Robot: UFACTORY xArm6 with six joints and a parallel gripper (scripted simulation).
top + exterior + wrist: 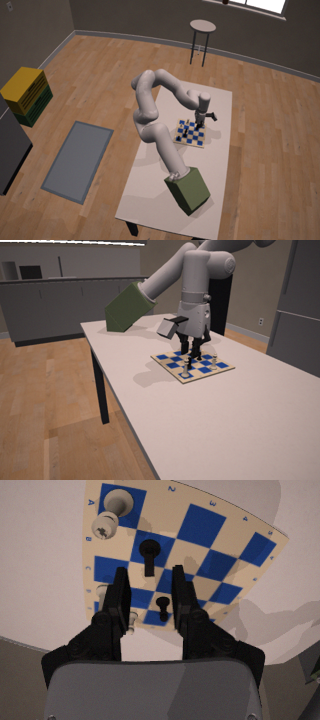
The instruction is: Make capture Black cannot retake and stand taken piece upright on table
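The black knight lies 50 mm below my hand. The rest, counted from my hand: black pawn (60 mm to the left, 50 mm below, 50 mm behind); white piece (50 mm ahead, 30 mm to the right, 30 mm below); blue-and-tan chessboard (70 mm below, 50 mm behind, 30 mm to the left).
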